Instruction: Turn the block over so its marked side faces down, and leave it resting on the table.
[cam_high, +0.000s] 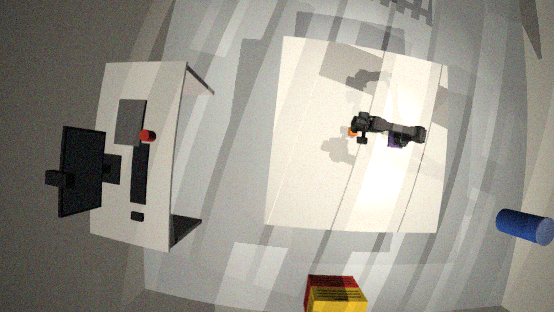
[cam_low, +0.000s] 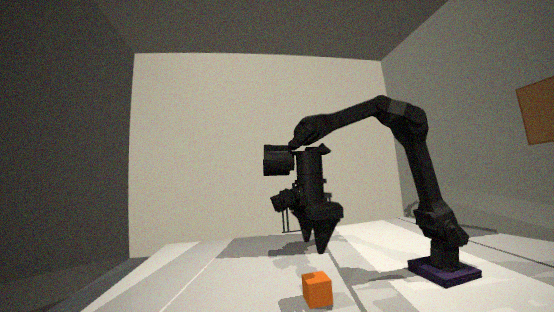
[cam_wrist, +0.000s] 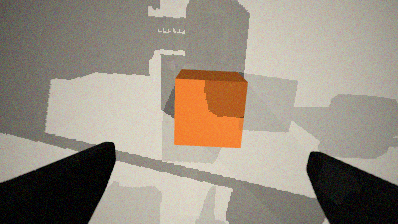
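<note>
The orange block is 9 cm below my gripper tip and 1 cm behind it.
</note>
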